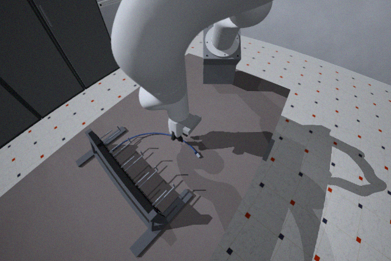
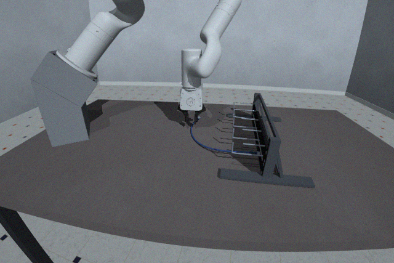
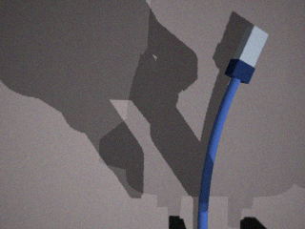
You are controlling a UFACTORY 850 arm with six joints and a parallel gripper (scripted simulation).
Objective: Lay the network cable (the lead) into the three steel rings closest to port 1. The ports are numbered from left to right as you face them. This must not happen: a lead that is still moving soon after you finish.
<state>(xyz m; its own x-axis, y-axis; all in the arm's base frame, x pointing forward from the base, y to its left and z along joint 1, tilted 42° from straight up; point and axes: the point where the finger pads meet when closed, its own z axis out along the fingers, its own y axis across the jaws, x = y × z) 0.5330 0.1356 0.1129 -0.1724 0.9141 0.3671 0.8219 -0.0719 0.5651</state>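
Now: the plug 11 cm to the left of my hand and 4 cm below it. Round my hand: dark patch panel 31 cm ahead, 3 cm to the right, 2 cm above.
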